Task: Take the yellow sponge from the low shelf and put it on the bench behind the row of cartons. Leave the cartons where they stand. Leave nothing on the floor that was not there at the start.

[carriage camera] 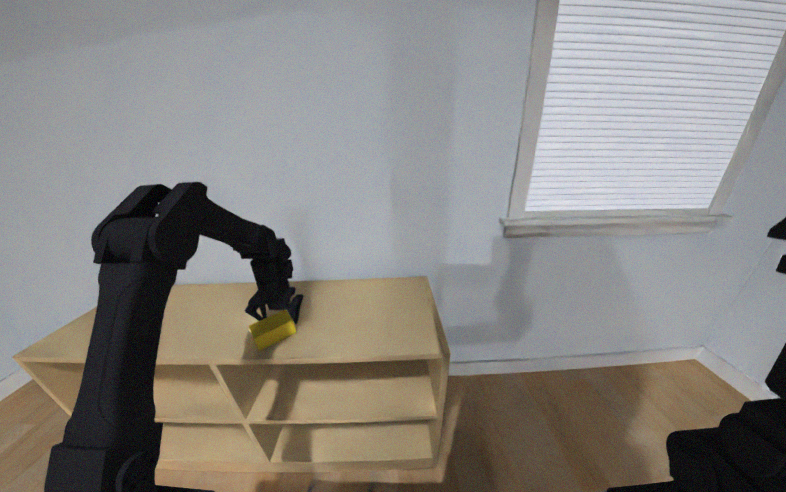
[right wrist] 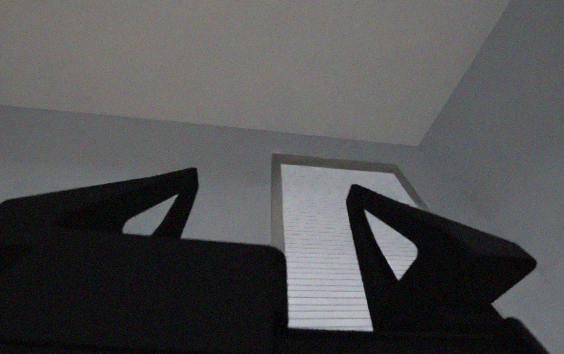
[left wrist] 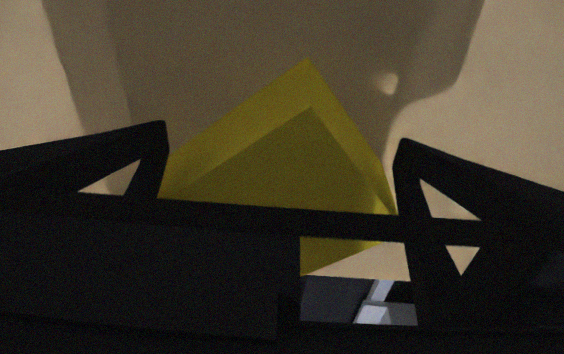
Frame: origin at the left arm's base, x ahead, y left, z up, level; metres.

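Seen in the pictures: left gripper, fingertip midpoint: (carriage camera: pixel 281 322) (left wrist: pixel 282 143); right gripper, fingertip midpoint: (right wrist: pixel 275 184).
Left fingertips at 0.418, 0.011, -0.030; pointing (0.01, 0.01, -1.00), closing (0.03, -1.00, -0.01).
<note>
A point is followed by its place in that frame, as x, y, z.
The yellow sponge (carriage camera: pixel 272 329) @[0.366, 0.005, -0.005] lies on the flat top of the low wooden shelf unit (carriage camera: pixel 303 370) @[0.482, 0.028, -0.315], left of its middle. My left gripper (carriage camera: pixel 274 309) @[0.418, 0.011, -0.030] is open and hangs just above the sponge, pointing down, a finger on either side of it. In the left wrist view the sponge (left wrist: pixel 282 167) @[0.424, 0.011, -0.005] fills the gap between the wide open fingers (left wrist: pixel 280 152) @[0.418, 0.011, -0.030], turned corner-on. My right gripper (right wrist: pixel 275 184) @[0.042, -0.680, 0.431] is open and empty, pointing up at the ceiling and window.
A window with white blinds (carriage camera: pixel 626 105) @[0.720, -1.068, 0.537] is on the wall at the right, and shows in the right wrist view (right wrist: pixel 328 244) @[0.720, -0.980, 0.806]. Wooden floor (carriage camera: pixel 568 424) @[0.453, -1.035, -0.660] lies right of the shelf unit. The left arm's dark column (carriage camera: pixel 112 344) @[0.085, -0.010, 0.237] stands at the left.
</note>
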